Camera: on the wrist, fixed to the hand. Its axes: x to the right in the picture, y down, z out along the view.
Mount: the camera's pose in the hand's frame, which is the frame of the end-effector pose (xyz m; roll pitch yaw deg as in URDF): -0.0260 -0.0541 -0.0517 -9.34 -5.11 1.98
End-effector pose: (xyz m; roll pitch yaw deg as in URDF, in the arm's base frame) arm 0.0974 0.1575 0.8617 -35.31 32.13 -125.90
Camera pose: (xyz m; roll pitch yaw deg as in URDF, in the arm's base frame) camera 0.0537 0.2234 0.8663 -41.91 28.99 -120.68
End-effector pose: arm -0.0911 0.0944 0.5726 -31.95 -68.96 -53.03
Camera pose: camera -0.1467 0.0464 0.5429 -54.49 -71.74 -38.93
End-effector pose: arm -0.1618 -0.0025 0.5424 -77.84 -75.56 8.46
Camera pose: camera -0.1993 -0.0707 0.5277 -106.16 -73.80 28.21
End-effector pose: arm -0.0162 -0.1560 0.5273 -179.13 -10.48 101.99
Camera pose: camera -0.0611 -0.2014 0.5742 171.88 -5.33 100.09
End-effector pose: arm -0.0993 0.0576 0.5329 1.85 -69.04 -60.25
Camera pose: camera -0.1247 -0.0036 0.4895 -13.68 -74.11 -53.64
